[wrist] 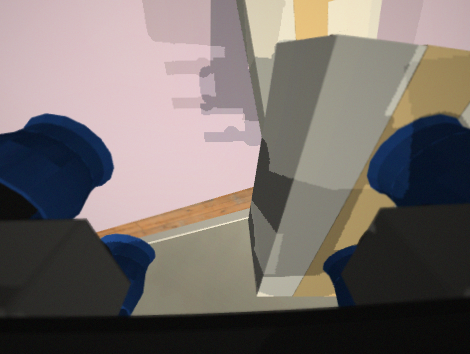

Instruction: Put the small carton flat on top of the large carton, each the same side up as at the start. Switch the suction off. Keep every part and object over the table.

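Places are measured from the arm's base along level axes (x ahead, y left, z up), in metres.
Pixels of known places: end effector, tool point: (233,209).
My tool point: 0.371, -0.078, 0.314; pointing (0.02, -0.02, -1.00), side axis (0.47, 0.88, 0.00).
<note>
For each thing: its top centre in the pictures, then the offset to it from my tool point, as dx, dy, dz. "pt": a spot on its surface instead. Level surfaces: height alone.
- small carton, middle of its top: (377,234) +0.039, +0.060, +0.015
- large carton, surface spot: (352,19) pt -0.014, +0.176, -0.212
- pink surface, its level: dz -0.367
My suction gripper (241,210) has blue cups at the left and right of the wrist view. It holds the small carton (340,120), a grey-white box with a tan band, at the right-hand cups. The carton's near end reaches down between the cups, and its right part is hidden behind them. The large carton (352,19), cream with a tan-orange strip, shows at the top, beyond and below the held carton. Most of the large carton is hidden by the small one, and the gap between them cannot be told.
A pink surface (100,65) spreads at the left, with shadows of the arm on it. A strip of wooden table edge (200,209) runs below it, and a grey floor (200,270) shows beyond that edge, at the bottom middle.
</note>
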